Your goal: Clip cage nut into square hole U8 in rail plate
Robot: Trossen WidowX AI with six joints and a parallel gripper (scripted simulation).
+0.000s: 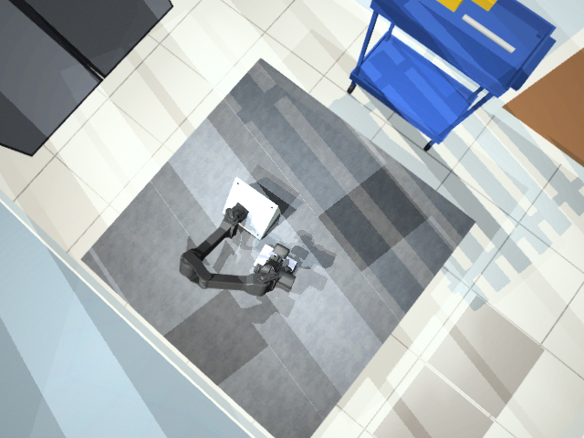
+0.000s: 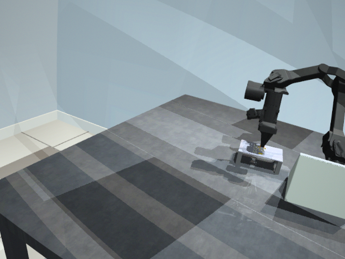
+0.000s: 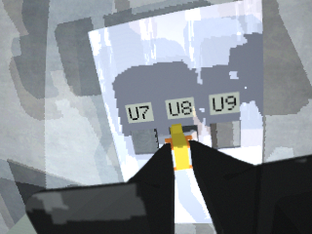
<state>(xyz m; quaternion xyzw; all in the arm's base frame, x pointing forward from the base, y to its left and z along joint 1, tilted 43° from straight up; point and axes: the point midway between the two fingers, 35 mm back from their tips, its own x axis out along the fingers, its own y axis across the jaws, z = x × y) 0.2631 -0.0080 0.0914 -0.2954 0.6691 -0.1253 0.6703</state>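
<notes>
My gripper tip is 1 cm above the cage nut.
</notes>
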